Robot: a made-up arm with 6 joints. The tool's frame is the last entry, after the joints.
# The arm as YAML. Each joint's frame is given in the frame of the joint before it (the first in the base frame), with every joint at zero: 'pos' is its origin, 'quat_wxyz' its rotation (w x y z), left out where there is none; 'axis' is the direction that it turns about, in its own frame. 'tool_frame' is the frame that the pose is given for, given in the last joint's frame.
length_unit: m
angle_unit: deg
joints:
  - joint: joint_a
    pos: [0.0, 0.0, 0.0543]
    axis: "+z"
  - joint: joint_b
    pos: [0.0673, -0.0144, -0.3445]
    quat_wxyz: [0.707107, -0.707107, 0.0, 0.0]
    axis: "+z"
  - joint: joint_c
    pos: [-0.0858, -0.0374, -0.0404]
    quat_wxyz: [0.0, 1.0, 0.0, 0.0]
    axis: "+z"
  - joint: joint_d
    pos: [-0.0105, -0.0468, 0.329]
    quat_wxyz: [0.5, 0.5, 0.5, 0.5]
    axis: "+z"
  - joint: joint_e
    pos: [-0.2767, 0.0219, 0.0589]
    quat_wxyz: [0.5, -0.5, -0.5, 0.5]
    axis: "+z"
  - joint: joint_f
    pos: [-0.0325, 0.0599, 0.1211]
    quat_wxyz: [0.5, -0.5, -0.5, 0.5]
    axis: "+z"
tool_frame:
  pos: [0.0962, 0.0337, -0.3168]
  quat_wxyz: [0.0, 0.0, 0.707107, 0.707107]
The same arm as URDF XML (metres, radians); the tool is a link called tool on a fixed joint. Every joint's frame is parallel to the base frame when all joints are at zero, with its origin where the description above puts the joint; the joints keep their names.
<robot name="arm">
  <joint name="joint_a" type="continuous">
    <parent link="base"/>
    <child link="link1"/>
    <origin xyz="0 0 0.0543" rpy="0 0 0"/>
    <axis xyz="0 0 1"/>
  </joint>
  <joint name="joint_b" type="continuous">
    <parent link="link1"/>
    <child link="link2"/>
    <origin xyz="0.0673 -0.0144 -0.3445" rpy="0 0 0"/>
    <axis xyz="0 1 0"/>
  </joint>
  <joint name="joint_c" type="continuous">
    <parent link="link2"/>
    <child link="link3"/>
    <origin xyz="-0.0858 -0.0404 0.0374" rpy="0 0 0"/>
    <axis xyz="0 -1 0"/>
  </joint>
  <joint name="joint_d" type="continuous">
    <parent link="link3"/>
    <child link="link4"/>
    <origin xyz="-0.0105 -0.329 -0.0468" rpy="0 0 0"/>
    <axis xyz="1 0 0"/>
  </joint>
  <joint name="joint_e" type="continuous">
    <parent link="link4"/>
    <child link="link5"/>
    <origin xyz="0.0589 -0.0219 -0.2767" rpy="0 0 0"/>
    <axis xyz="0 0 -1"/>
  </joint>
  <joint name="joint_f" type="continuous">
    <parent link="link5"/>
    <child link="link6"/>
    <origin xyz="-0.0599 0.0325 -0.1211" rpy="0 0 0"/>
    <axis xyz="0 1 0"/>
  </joint>
  <joint name="tool_fixed" type="fixed">
    <parent link="link6"/>
    <child link="tool"/>
    <origin xyz="-0.0962 -0.3168 0.0337" rpy="0 0 0"/>
  </joint>
  <link name="base"/>
  <link name="link1"/>
  <link name="link2"/>
  <link name="link3"/>
  <link name="link4"/>
  <link name="link5"/>
  <link name="link6"/>
  <link name="tool"/>
</robot>

